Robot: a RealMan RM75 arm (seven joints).
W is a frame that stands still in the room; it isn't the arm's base.
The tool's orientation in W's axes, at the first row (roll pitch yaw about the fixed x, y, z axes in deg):
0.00, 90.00, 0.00
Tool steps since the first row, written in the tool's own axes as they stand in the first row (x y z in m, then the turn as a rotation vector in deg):
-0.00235, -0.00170, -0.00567, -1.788, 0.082, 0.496
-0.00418, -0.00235, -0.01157, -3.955, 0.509, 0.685
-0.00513, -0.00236, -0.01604, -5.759, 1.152, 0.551
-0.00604, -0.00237, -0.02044, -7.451, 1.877, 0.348
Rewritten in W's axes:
-0.00567, -0.00170, 0.00235, 0.496, 0.082, 1.788
-0.01157, -0.00235, 0.00418, 0.685, 0.509, 3.955
-0.01604, -0.00236, 0.00513, 0.551, 1.152, 5.759
-0.02044, -0.00237, 0.00604, 0.348, 1.877, 7.451

